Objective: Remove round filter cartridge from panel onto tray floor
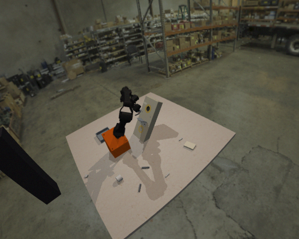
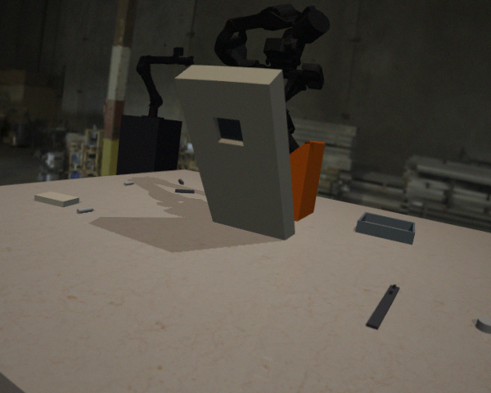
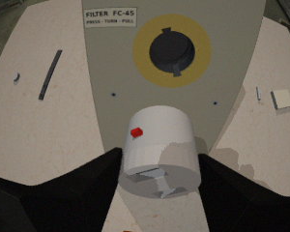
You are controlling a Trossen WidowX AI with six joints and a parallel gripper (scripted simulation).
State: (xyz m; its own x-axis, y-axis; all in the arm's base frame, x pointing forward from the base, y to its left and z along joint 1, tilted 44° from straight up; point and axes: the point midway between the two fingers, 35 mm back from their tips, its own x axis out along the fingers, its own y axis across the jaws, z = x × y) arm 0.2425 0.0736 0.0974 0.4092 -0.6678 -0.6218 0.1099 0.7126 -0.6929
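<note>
Right now my gripper tip is 7 cm short of the tan service panel, 2 cm to the left of it and 12 cm above it. Round my gripper tip: round filter cartridge: right at my gripper tip.
</note>
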